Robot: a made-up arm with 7 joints. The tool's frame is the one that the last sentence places.
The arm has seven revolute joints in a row. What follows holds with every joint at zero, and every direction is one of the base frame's. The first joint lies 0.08 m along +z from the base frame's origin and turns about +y. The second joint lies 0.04 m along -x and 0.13 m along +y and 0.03 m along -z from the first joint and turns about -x. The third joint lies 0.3 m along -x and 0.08 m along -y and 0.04 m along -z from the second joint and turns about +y. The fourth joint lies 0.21 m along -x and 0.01 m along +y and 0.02 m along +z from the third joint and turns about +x. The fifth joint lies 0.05 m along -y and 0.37 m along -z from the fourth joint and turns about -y. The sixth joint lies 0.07 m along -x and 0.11 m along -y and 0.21 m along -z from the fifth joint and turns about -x. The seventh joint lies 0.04 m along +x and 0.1 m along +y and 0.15 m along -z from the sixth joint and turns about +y. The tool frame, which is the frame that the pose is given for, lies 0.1 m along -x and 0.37 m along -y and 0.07 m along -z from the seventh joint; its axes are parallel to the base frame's.
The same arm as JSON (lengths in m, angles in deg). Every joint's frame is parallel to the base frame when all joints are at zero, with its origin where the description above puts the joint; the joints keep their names.
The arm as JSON. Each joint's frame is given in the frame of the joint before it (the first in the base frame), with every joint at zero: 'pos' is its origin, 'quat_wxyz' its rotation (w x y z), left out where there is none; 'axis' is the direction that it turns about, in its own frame. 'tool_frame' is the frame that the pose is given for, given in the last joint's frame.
{
  "length_unit": "m",
  "angle_unit": "deg",
  "joints": [
    {
      "joint": "joint 1",
      "pos": [
        0.0,
        0.0,
        0.08
      ],
      "axis": [
        0.0,
        1.0,
        0.0
      ]
    },
    {
      "joint": "joint 2",
      "pos": [
        -0.04,
        0.13,
        -0.03
      ],
      "axis": [
        -1.0,
        0.0,
        0.0
      ]
    },
    {
      "joint": "joint 3",
      "pos": [
        -0.3,
        -0.08,
        -0.04
      ],
      "axis": [
        0.0,
        1.0,
        0.0
      ]
    },
    {
      "joint": "joint 4",
      "pos": [
        -0.21,
        0.01,
        0.02
      ],
      "axis": [
        1.0,
        0.0,
        0.0
      ]
    },
    {
      "joint": "joint 5",
      "pos": [
        0.0,
        -0.05,
        -0.37
      ],
      "axis": [
        0.0,
        -1.0,
        0.0
      ]
    },
    {
      "joint": "joint 6",
      "pos": [
        -0.07,
        -0.11,
        -0.21
      ],
      "axis": [
        -1.0,
        0.0,
        0.0
      ]
    },
    {
      "joint": "joint 7",
      "pos": [
        0.04,
        0.1,
        -0.15
      ],
      "axis": [
        0.0,
        1.0,
        0.0
      ]
    }
  ],
  "tool_frame": {
    "pos": [
      -0.1,
      -0.37,
      -0.07
    ]
  }
}

